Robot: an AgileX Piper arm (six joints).
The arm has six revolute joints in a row. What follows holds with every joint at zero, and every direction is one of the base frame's. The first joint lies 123 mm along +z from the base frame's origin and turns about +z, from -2.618 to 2.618 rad. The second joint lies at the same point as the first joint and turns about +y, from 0 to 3.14 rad. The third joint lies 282.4 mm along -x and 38.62 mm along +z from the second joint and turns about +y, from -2.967 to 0 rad. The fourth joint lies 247.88 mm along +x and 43.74 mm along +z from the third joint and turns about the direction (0.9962, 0, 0.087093), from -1.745 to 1.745 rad. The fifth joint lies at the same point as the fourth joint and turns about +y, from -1.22 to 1.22 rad. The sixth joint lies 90.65 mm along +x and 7.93 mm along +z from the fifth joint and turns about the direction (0.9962, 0, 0.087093), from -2.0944 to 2.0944 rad. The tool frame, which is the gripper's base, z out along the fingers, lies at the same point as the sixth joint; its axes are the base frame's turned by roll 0, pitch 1.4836 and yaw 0 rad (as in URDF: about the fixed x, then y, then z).
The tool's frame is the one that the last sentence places.
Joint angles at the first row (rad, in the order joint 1, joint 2, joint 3, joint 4, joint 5, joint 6):
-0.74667, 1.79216, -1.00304, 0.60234, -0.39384, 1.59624
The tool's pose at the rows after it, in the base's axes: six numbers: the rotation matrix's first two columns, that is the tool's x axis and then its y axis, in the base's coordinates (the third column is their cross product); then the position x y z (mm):
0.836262, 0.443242, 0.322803, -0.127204, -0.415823, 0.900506, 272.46, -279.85, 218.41
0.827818, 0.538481, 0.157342, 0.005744, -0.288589, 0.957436, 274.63, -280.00, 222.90
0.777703, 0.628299, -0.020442, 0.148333, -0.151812, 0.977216, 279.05, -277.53, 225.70
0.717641, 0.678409, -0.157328, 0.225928, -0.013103, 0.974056, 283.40, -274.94, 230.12
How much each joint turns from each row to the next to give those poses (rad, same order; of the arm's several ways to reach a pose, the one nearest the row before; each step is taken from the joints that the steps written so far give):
-0.00088, -0.00002, 0.00002, -0.07646, -0.05933, -0.09353
-0.00165, 0.00001, -0.00001, -0.09376, -0.03833, -0.10491
-0.00061, 0.00001, -0.00003, -0.13440, -0.01415, -0.07915
-0.00001, -0.00001, 0.00002, -0.12574, -0.03877, -0.04082

